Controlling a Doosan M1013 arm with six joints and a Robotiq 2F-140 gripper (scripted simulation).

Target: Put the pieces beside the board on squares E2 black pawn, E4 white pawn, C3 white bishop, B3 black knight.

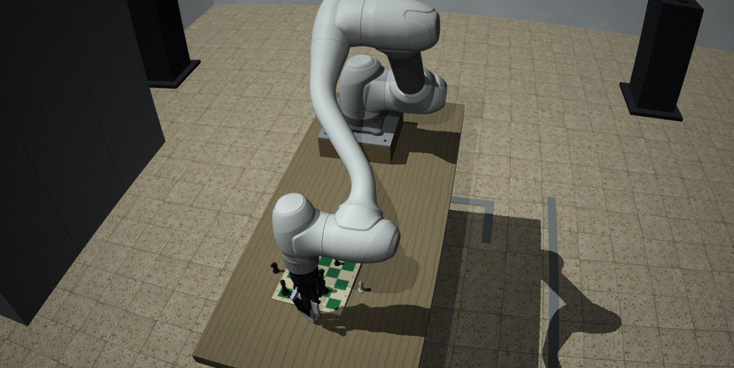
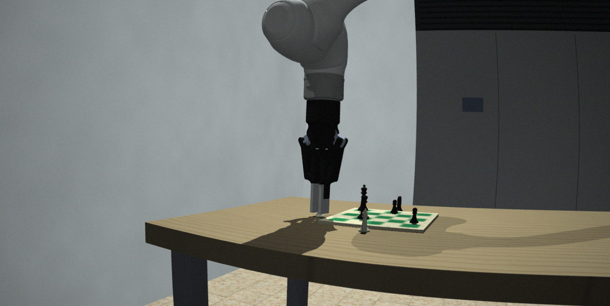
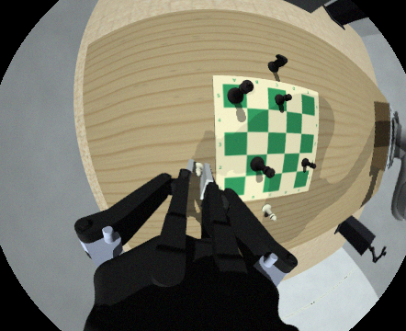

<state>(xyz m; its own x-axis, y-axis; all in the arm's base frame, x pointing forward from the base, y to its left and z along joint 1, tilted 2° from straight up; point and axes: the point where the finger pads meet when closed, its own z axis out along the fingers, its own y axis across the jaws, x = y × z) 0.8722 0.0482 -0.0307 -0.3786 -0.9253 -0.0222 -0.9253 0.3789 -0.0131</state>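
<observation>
My hand is 3 cm above the white pawn. From my hand the other things lie so: white bishop (13 cm behind, 11 cm to the left, 2 cm below); then black knight (15 cm behind, 17 cm to the right, 3 cm below); then green-and-cream chessboard (14 cm behind, 3 cm to the right, 4 cm below).
</observation>
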